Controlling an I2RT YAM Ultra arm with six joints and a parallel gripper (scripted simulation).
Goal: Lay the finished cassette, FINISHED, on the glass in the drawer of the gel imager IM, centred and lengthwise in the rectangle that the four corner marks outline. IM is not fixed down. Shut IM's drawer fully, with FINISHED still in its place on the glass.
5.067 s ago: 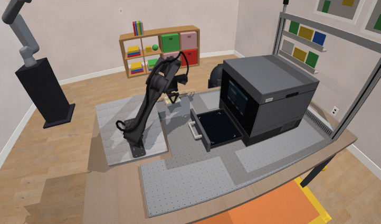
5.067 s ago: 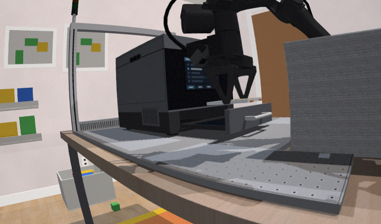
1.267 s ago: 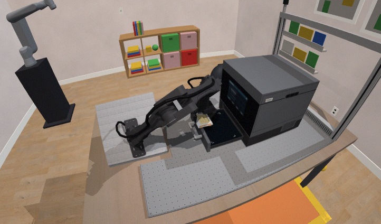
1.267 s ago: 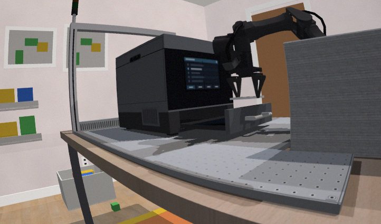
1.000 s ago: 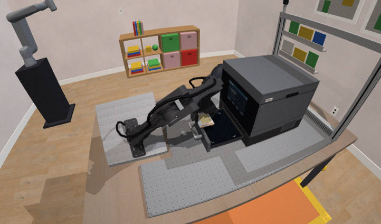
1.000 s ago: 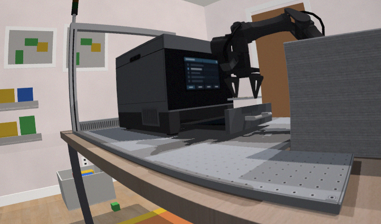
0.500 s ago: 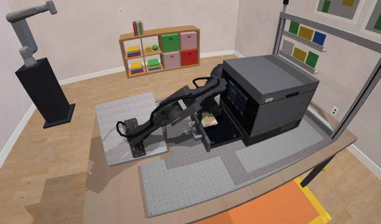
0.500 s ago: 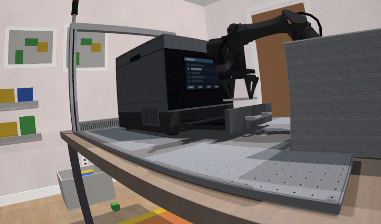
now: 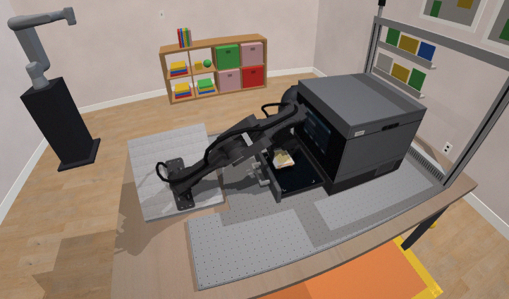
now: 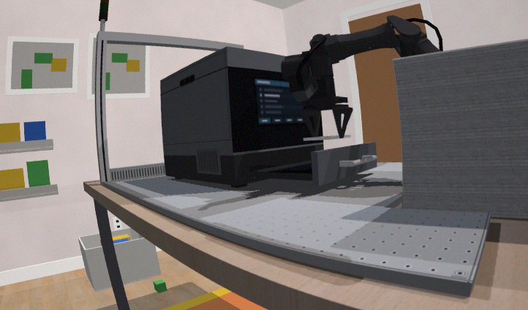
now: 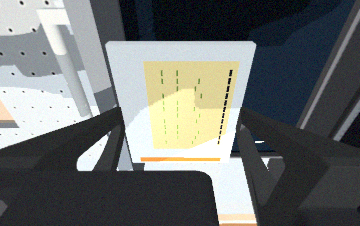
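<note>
Now: the drawer 7 cm below my hand and 5 cm ahead of it. From my hand the other things lie so: metal frame post 77 cm ahead, 34 cm to the left, 16 cm above; finished cassette right at my hand.
</note>
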